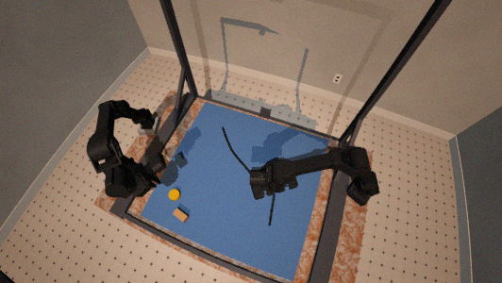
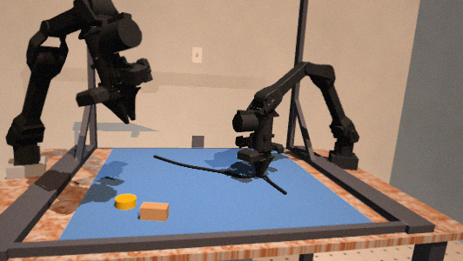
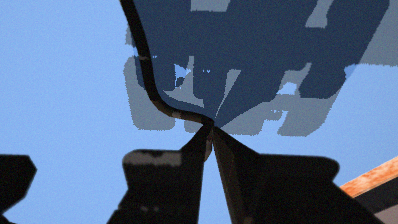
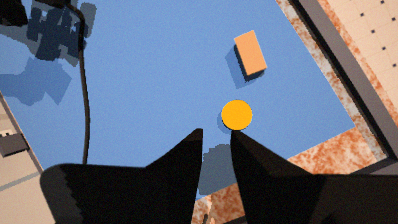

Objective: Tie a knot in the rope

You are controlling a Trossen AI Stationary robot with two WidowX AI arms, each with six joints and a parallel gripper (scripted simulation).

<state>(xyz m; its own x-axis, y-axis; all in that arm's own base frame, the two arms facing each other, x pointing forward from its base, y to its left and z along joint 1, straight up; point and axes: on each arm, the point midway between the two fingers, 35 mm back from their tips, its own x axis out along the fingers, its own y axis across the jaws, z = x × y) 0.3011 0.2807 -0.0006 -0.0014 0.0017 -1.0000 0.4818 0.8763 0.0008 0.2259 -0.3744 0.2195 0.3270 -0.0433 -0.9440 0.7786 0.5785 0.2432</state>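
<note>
My left hand is 20 mm past the blue mat, 160 mm to the left of it and 40 mm above it. From my left hand the other things lie so: yellow disc 160 mm ahead, 410 mm to the right, 30 mm below; orange block 240 mm ahead, 340 mm to the right, 20 mm below.
</note>
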